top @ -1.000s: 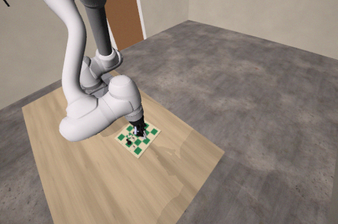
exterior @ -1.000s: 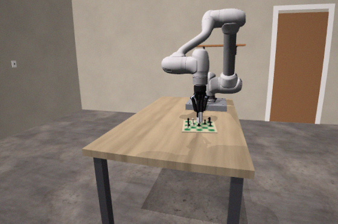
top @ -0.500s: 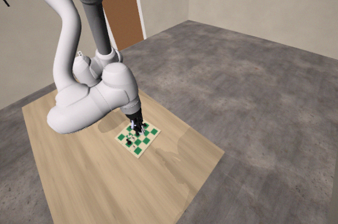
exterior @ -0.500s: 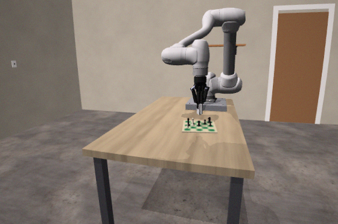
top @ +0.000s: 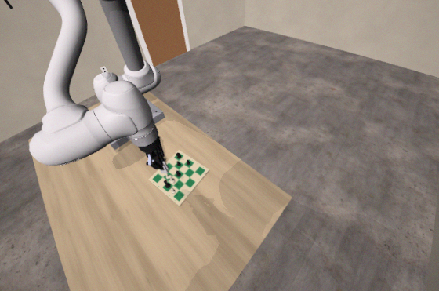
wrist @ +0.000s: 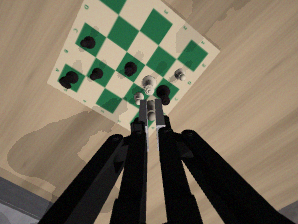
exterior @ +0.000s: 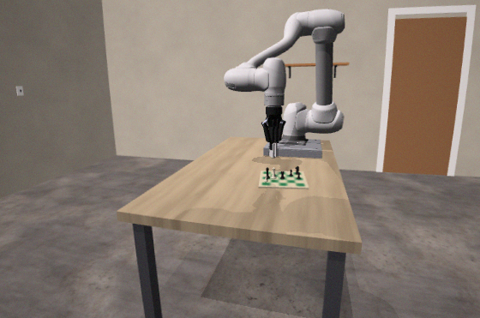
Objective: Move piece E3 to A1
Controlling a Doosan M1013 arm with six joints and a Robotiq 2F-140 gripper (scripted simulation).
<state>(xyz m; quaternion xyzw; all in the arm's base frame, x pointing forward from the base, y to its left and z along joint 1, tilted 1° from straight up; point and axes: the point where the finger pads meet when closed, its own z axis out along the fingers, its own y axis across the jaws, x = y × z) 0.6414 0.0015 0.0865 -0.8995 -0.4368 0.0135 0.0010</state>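
Now: the tall white piece 11 cm below my hand. Round my hand: green-and-cream chessboard (1 cm behind, 5 cm to the left, 14 cm below).
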